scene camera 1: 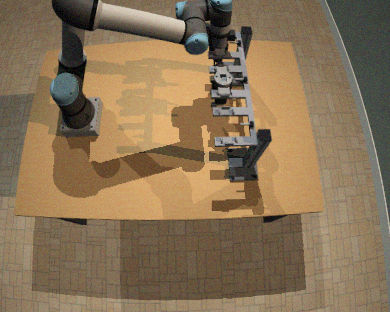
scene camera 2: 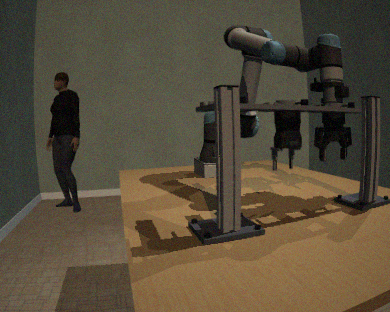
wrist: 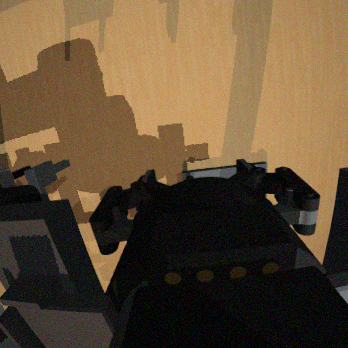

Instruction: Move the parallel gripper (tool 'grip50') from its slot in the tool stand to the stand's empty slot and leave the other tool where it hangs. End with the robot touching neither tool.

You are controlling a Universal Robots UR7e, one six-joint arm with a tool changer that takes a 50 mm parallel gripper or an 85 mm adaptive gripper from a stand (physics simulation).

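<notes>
The two-finger parallel gripper (grip50) hangs upright in a middle slot of the tool stand, its round top plate uncovered and its two thin fingers down. The arm's wrist is over the far slot, above the wider adaptive gripper, which is at the stand's far end with its fingers spread, open and empty. The flange appears to meet this tool at rail height; whether it is locked on cannot be told. An empty slot shows near the stand's near post.
The stand's near post rises from a dark foot plate, and its far post stands beyond the arm. The arm's base is bolted on the left of the table. A person stands beyond the table.
</notes>
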